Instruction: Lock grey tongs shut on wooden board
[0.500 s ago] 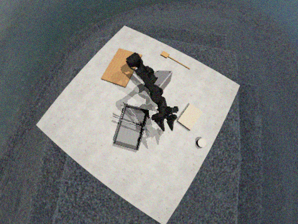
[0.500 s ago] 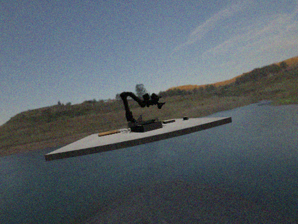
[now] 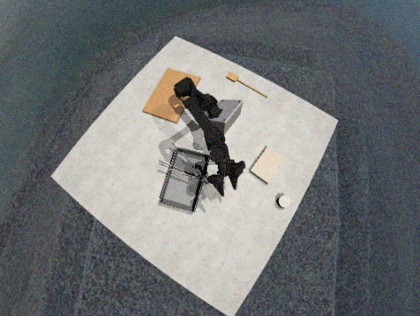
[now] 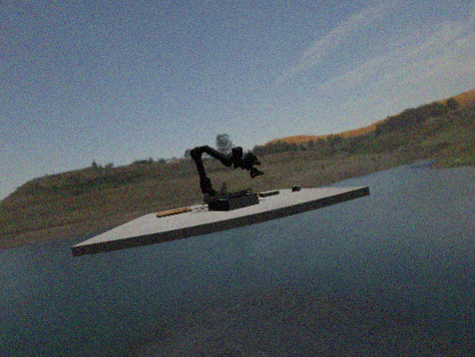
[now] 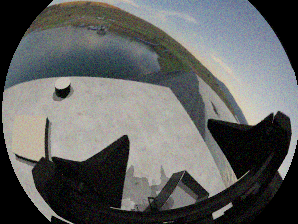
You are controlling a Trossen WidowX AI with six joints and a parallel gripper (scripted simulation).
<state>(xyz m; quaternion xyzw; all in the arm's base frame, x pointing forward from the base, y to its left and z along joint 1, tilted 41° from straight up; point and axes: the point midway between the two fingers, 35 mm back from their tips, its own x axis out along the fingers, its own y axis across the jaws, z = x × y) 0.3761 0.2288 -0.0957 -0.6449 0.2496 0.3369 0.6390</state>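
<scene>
The roasting tin lies 10 mm ahead of my gripper tip, 240 mm to the right of it and 160 mm below it. Round my gripper tip: pale square block (270 mm behind, 120 mm to the left, 180 mm below); wooden board (430 mm behind, 590 mm to the right, 180 mm below).
</scene>
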